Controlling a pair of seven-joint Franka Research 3 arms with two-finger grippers.
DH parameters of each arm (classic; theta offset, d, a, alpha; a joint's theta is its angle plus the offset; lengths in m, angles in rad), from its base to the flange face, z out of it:
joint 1: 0 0.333 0 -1.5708
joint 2: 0 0 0 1.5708
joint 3: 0 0.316 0.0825 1.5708
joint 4: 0 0 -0.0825 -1.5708
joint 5: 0 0.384 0 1.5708
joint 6: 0 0 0.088 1.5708
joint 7: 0 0.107 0 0
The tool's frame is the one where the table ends.
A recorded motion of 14 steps. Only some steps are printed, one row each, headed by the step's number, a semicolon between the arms.
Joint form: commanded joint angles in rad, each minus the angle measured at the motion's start. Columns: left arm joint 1, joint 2, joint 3, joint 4, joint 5, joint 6, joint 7; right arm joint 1, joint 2, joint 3, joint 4, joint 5, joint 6, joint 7.
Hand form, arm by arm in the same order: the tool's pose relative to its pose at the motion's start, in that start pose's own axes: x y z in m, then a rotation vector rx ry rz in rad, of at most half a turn. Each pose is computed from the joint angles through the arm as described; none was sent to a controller.
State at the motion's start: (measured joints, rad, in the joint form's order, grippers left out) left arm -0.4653 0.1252 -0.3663 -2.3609 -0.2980 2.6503 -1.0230; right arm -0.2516 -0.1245 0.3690 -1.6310 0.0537 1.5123 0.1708
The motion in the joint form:
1: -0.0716 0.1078 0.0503 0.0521 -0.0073 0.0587 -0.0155; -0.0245 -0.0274 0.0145 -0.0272 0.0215 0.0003 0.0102
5: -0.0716 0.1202 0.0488 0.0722 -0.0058 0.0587 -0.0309; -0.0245 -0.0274 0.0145 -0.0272 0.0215 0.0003 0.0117
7: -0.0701 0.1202 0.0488 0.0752 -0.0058 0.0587 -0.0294; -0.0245 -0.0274 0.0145 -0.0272 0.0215 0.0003 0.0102
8: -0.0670 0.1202 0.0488 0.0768 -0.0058 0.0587 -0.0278; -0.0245 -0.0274 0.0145 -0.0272 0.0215 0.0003 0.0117
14: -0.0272 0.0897 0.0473 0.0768 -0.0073 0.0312 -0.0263; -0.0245 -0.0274 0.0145 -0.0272 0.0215 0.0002 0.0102
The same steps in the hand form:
1: 0.0001 0.0121 0.0335 -0.0072 -0.0157 -0.0188; -0.0077 0.0009 0.0003 0.0092 -0.0036 0.0205
5: 0.0012 0.0186 0.0333 -0.0159 -0.0171 -0.0321; -0.0077 0.0009 0.0003 0.0092 -0.0036 0.0220
7: 0.0023 0.0196 0.0322 -0.0190 -0.0159 -0.0317; -0.0077 0.0009 0.0003 0.0092 -0.0036 0.0205
8: 0.0040 0.0199 0.0314 -0.0209 -0.0148 -0.0329; -0.0077 0.0009 0.0003 0.0092 -0.0036 0.0220
14: 0.0214 0.0166 0.0147 -0.0278 -0.0047 -0.0620; -0.0077 0.0009 0.0003 0.0092 -0.0037 0.0205

